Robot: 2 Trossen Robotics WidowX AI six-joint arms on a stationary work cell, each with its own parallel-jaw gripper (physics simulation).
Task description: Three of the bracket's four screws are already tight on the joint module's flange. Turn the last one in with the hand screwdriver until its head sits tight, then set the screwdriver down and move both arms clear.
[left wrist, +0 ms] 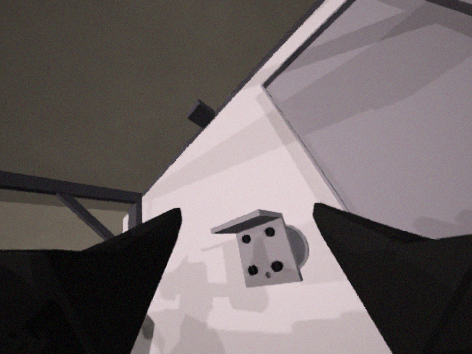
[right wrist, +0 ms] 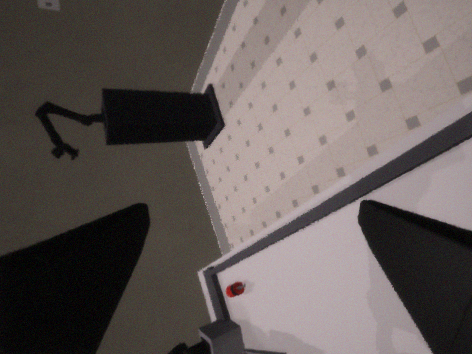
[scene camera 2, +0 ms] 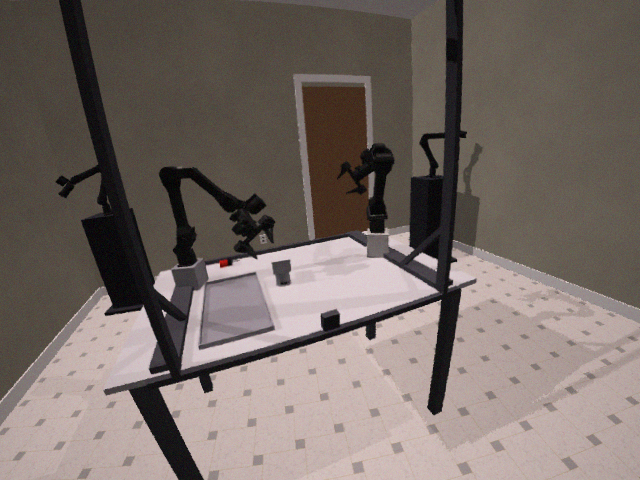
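Seen in the pictures: left gripper, fingertip midpoint: (left wrist: 247, 211) (scene camera 2: 264, 251); right gripper, fingertip midpoint: (right wrist: 253, 212) (scene camera 2: 341, 186); left arm's base, origin of the base link: (right wrist: 207, 350) (scene camera 2: 187, 263); right arm's base, origin of the base link: (scene camera 2: 377, 231).
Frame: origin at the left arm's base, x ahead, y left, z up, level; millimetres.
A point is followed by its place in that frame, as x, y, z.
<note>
The grey bracket (scene camera 2: 281, 265) {408, -71, -9} (left wrist: 265, 255) {397, -33, -35} stands on the round joint module (scene camera 2: 283, 280) {406, -66, -76} (left wrist: 299, 247) {372, -38, -75} near the middle of the table. Four dark screw spots show on its face in the left wrist view; how deep each screw sits cannot be told. The screwdriver (scene camera 2: 224, 262) {92, 162, -74} (right wrist: 234, 289) {117, 188, -70} with its red handle lies near the table's back edge, close to the left arm's base. My left gripper (scene camera 2: 263, 248) {353, -70, 55} (left wrist: 247, 211) {353, -70, 55} is open and empty, above and slightly left of the bracket. My right gripper (scene camera 2: 344, 184) {698, 437, 202} (right wrist: 253, 212) {698, 437, 202} is open and empty, raised high at the right.
A grey rectangular panel (scene camera 2: 235, 310) {254, -223, -97} (left wrist: 380, 130) {259, -168, -97} lies on the table left of the joint module in the scene view. A small black box (scene camera 2: 330, 319) {576, -365, -57} (left wrist: 201, 114) {566, -343, -65} stands at the front edge. Dark frame posts (scene camera 2: 450, 155) {968, -210, 358} rise at both table ends.
</note>
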